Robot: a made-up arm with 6 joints. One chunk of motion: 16 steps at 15 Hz.
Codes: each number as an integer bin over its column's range. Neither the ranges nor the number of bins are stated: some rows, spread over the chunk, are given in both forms.
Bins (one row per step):
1: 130 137 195 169 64 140
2: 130 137 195 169 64 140
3: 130 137 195 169 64 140
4: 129 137 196 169 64 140
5: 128 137 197 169 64 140
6: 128 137 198 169 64 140
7: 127 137 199 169 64 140
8: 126 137 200 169 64 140
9: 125 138 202 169 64 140
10: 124 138 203 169 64 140
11: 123 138 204 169 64 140
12: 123 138 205 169 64 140
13: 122 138 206 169 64 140
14: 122 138 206 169 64 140
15: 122 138 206 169 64 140
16: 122 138 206 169 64 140
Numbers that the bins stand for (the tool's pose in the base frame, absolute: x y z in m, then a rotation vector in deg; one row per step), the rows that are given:
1: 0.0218 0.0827 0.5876 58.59 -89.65 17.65
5: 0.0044 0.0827 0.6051 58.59 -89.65 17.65
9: -0.0218 0.0914 0.6486 58.59 -89.65 17.65
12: -0.0392 0.0914 0.6747 58.59 -89.65 17.65
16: -0.0479 0.0914 0.6834 58.59 -89.65 17.65
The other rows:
2: 0.0218 0.0827 0.5876 58.59 -89.65 17.65
3: 0.0218 0.0827 0.5876 58.59 -89.65 17.65
4: 0.0131 0.0827 0.5964 58.59 -89.65 17.65
6: 0.0044 0.0827 0.6138 58.59 -89.65 17.65
7: -0.0044 0.0827 0.6225 58.59 -89.65 17.65
8: -0.0131 0.0827 0.6312 58.59 -89.65 17.65
10: -0.0305 0.0914 0.6573 58.59 -89.65 17.65
11: -0.0392 0.0914 0.6660 58.59 -89.65 17.65
13: -0.0479 0.0914 0.6834 58.59 -89.65 17.65
14: -0.0479 0.0914 0.6834 58.59 -89.65 17.65
15: -0.0479 0.0914 0.6834 58.59 -89.65 17.65

